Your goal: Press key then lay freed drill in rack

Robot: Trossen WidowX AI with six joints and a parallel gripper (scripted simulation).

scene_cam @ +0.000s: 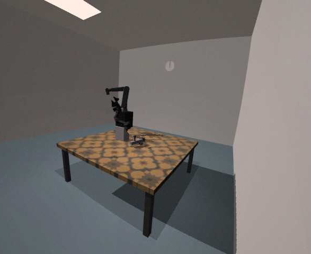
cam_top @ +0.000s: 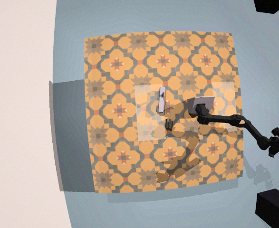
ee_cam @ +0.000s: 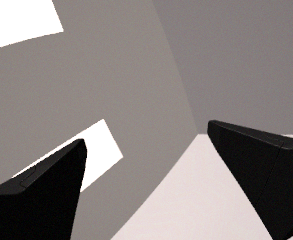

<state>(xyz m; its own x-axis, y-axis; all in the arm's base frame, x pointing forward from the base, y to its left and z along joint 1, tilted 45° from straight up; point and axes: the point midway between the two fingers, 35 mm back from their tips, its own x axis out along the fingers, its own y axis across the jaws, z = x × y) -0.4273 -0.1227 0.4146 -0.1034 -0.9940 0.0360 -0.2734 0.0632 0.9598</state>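
My gripper tip is now 690 mm short of the dark key, 290 mm to the left of it and 430 mm above it. The rest, counted from my gripper tip: pale grey fixture (700 mm ahead, 250 mm to the right, 480 mm below); drill (700 mm ahead, 230 mm to the right, 470 mm below); dark rack (650 mm ahead, 80 mm to the right, 500 mm below).
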